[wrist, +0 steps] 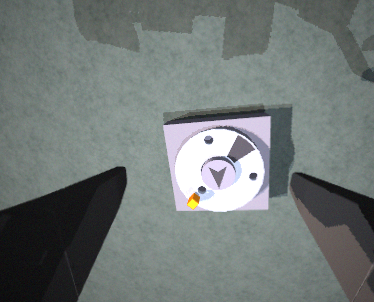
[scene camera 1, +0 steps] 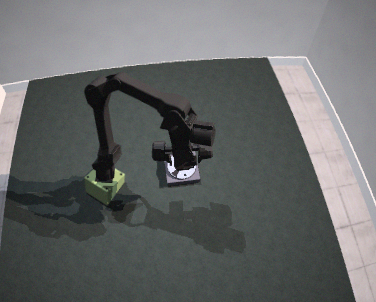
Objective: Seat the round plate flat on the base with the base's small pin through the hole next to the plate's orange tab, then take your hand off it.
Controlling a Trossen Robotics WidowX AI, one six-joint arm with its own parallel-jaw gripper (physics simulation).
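Frame: origin at the arm's base, x ahead, y left, z up, level; centimetres.
Seen in the pictures: gripper, fingertip midpoint: (wrist: 209, 177); arm's base, link origin: (scene camera 1: 104, 175).
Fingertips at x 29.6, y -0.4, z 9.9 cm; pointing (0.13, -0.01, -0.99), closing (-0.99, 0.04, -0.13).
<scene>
Offsets run from my fingertips to a thing's top centre. "pt": to the spot under its first point. Level surfaces: height alone.
The round white plate @[dx -0.8, dy +5.8, dz -10.6 cm] (scene camera 1: 176, 173) (wrist: 190, 155) lies on the square lilac base @[dx -0.8, dy +5.9, dz -11.8 cm] (scene camera 1: 183, 183) (wrist: 261, 202) and looks roughly level. It has three small holes and a dark wedge. The base's round hub @[pt dx -0.8, dy +5.6, dz -11.8 cm] (wrist: 218, 173) with a dark arrow shows through the plate's centre. The orange tab @[dx +2.0, dy +9.5, dz -10.6 cm] (wrist: 193, 201) stands at the plate's lower left in the wrist view, next to a dark hole @[pt dx +1.2, dy +8.8, dz -12.7 cm] (wrist: 202, 190). I cannot tell whether the small pin is in that hole. My gripper (scene camera 1: 182, 152) (wrist: 209, 177) is open and empty above the plate, one finger to each side, apart from it.
The arm stands on a yellow-green mount (scene camera 1: 97, 190) to the left of the base in the scene view. The dark green mat @[dz -15.9 cm] (scene camera 1: 280, 240) lies under everything, with tiled strips (scene camera 1: 330, 165) beyond its sides. Arm shadows fall across the mat.
</scene>
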